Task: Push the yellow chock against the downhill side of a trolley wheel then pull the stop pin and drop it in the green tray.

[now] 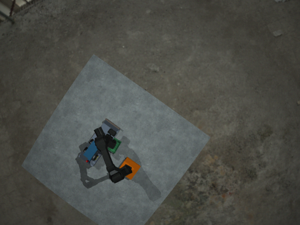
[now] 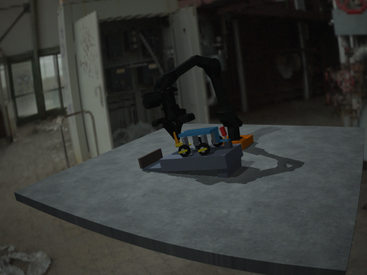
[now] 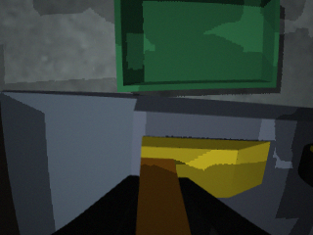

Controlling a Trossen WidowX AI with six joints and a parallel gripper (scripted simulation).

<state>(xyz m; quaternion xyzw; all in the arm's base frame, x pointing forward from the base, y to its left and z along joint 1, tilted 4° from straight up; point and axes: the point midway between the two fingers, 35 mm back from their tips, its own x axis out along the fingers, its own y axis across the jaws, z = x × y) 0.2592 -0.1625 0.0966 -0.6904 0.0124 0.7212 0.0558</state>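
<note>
Right now the stop pin is 24 cm to the left of my gripper tip, 6 cm ahead of it and 3 cm above it. Also, from my gripper tip: brown end board (12 cm to the right, 7 cm below, 5 cm ahead); blue-topped trolley (14 cm to the left, 7 cm ahead, 1 cm above); yellow chock (2 cm to the left, 1 cm below).
</note>
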